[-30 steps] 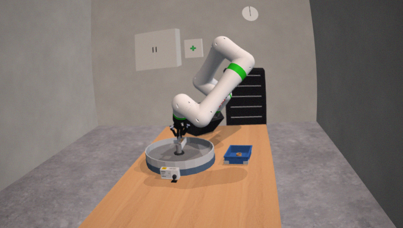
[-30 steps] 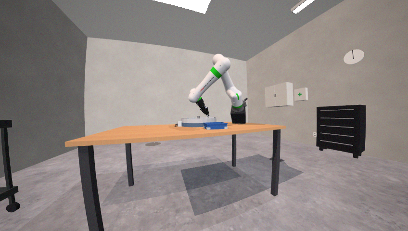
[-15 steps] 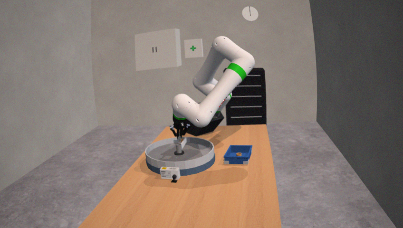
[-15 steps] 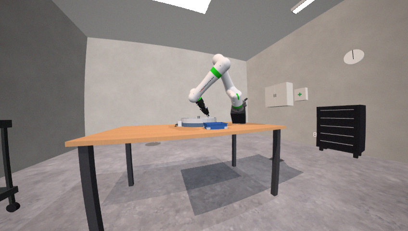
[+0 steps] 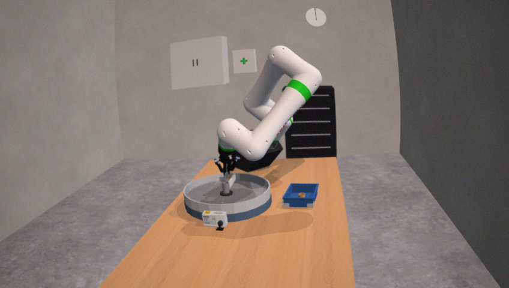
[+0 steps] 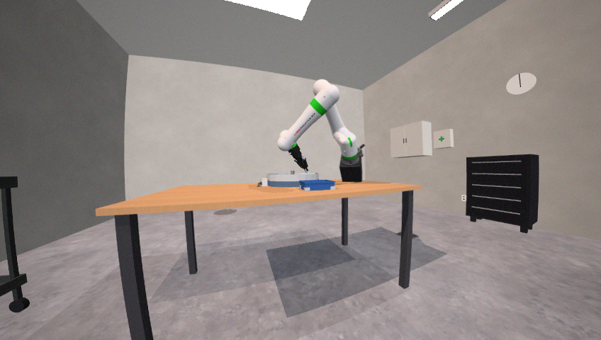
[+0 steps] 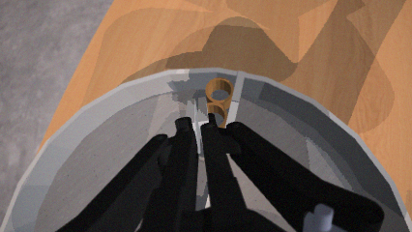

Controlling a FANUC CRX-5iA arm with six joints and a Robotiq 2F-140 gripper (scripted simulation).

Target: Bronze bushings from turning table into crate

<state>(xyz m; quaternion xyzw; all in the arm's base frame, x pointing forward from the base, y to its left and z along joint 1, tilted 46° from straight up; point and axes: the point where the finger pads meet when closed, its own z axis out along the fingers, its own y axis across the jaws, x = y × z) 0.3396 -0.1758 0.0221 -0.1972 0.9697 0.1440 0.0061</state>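
My hand is 60 mm short of the blue crate, 390 mm to the right of it and 80 mm above it. The rest, counted from my hand: round grey turning table (140 mm ahead, 40 mm to the left, 50 mm below).
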